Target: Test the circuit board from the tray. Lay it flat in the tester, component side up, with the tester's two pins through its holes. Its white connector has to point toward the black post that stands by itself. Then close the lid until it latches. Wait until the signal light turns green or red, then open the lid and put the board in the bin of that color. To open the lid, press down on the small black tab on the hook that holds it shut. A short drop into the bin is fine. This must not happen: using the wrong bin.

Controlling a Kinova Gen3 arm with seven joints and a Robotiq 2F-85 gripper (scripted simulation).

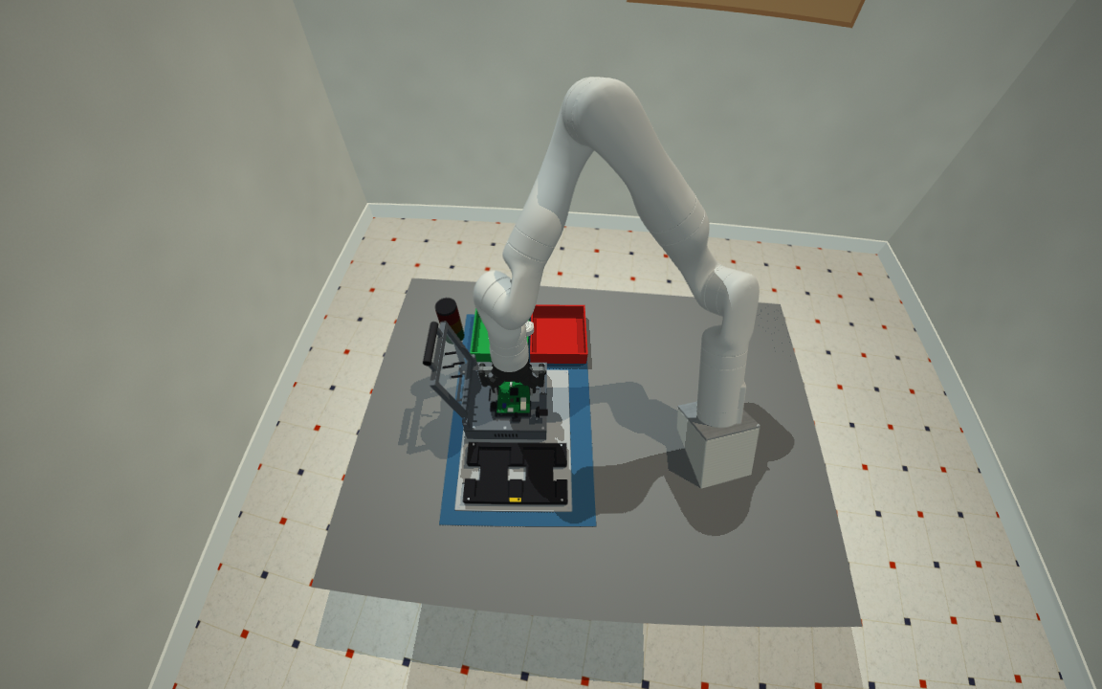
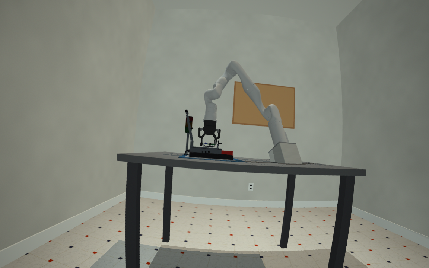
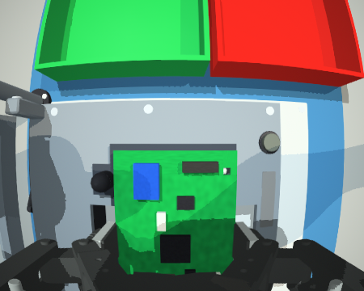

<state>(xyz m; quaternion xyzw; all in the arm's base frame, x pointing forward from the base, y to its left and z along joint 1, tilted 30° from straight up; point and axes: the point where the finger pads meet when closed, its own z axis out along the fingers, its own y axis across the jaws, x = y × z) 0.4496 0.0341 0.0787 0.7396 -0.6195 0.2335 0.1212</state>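
The green circuit board is right at my hand. From my hand the other things lie so: green bin 7 cm ahead, 19 cm to the right, 7 cm below; then red bin 8 cm behind, 21 cm to the right, 7 cm below; then tester lid 12 cm ahead, 2 cm to the left, 10 cm above.
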